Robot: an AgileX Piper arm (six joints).
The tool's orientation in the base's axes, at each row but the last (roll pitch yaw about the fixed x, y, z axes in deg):
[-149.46, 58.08, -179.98]
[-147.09, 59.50, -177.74]
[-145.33, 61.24, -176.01]
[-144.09, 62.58, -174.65]
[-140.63, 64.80, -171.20]
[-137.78, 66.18, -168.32]
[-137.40, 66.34, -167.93]
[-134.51, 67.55, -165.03]
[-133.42, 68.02, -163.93]
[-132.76, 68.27, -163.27]
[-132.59, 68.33, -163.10]
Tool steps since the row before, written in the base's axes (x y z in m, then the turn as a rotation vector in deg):
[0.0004, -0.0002, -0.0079, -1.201, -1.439, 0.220]
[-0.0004, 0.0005, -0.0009, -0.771, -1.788, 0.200]
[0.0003, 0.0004, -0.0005, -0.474, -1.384, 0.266]
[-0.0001, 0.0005, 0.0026, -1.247, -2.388, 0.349]
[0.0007, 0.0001, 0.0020, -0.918, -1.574, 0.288]
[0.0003, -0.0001, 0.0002, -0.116, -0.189, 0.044]
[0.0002, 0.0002, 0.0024, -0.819, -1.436, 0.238]
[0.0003, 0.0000, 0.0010, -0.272, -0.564, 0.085]
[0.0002, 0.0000, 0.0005, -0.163, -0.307, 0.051]
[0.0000, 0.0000, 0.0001, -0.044, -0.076, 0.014]
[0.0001, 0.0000, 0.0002, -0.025, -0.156, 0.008]
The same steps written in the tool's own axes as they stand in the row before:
[0.0065, 0.0021, 0.0040, 0.449, -1.816, -0.248]
[0.0010, 0.0005, -0.0002, 0.254, -1.923, 0.261]
[0.0003, 0.0006, 0.0002, 0.041, -1.465, 0.251]
[-0.0023, -0.0003, -0.0013, 0.364, -2.688, 0.143]
[-0.0021, -0.0001, -0.0002, 0.228, -1.831, 0.000]
[-0.0003, 0.0000, 0.0002, 0.021, -0.225, -0.007]
[-0.0023, -0.0004, -0.0007, 0.224, -1.655, 0.022]
[-0.0010, -0.0001, 0.0000, 0.077, -0.625, 0.051]
[-0.0005, 0.0000, 0.0000, 0.043, -0.348, 0.014]
[-0.0001, 0.0000, 0.0000, 0.011, -0.088, 0.000]
[-0.0002, 0.0000, 0.0000, 0.018, -0.146, 0.059]

